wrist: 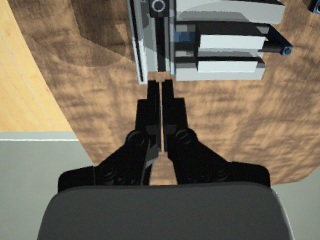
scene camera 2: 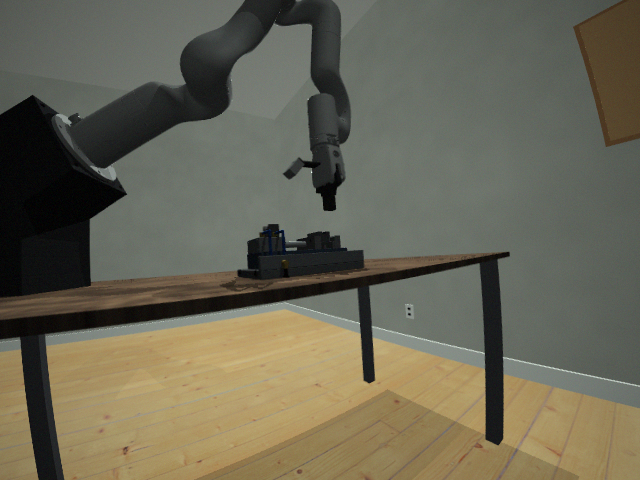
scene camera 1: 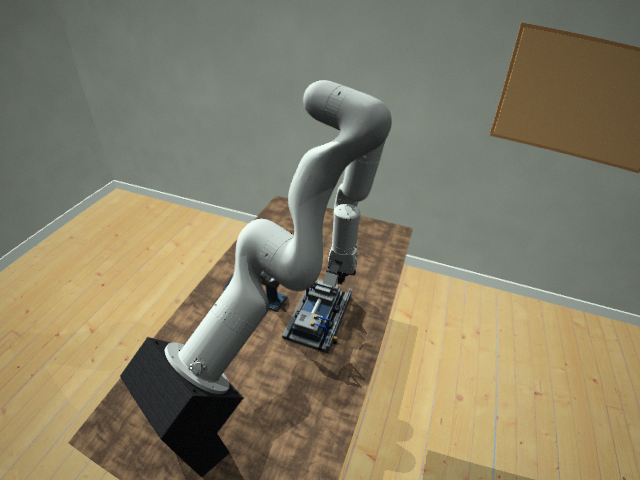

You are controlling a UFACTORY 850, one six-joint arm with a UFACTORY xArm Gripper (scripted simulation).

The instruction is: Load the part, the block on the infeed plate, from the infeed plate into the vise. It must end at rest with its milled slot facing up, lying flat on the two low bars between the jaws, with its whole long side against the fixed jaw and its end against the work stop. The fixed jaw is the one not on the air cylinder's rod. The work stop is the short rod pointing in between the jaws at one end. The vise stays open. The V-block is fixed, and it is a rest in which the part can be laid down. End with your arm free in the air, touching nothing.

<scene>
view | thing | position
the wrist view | my gripper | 161,95
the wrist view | part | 218,47
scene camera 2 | my gripper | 329,210
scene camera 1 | my gripper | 340,281
</scene>
